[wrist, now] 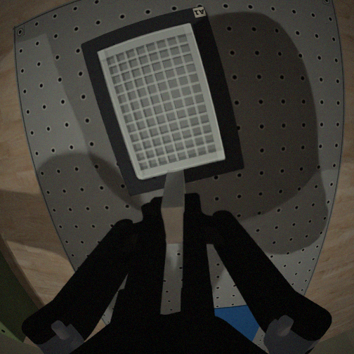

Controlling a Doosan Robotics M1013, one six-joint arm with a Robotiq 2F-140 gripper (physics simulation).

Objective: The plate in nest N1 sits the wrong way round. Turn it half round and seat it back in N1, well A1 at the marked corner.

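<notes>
The white plate with a grid of square wells lies in the dark nest, within its border on all sides. A tag reading A1 is at the nest's upper right corner and appears upside down in this view. Which plate corner holds well A1 cannot be told. My gripper is shut with nothing between its fingers. Its tips overlap the nest's lower border in the view, beside the plate's lower short edge; their height above it is hard to judge.
The nest stands on a grey perforated board with a wood-coloured surface around it. A blue item shows at the lower right behind the gripper, and a dark green area at the lower left. Broad shadows lie across the board.
</notes>
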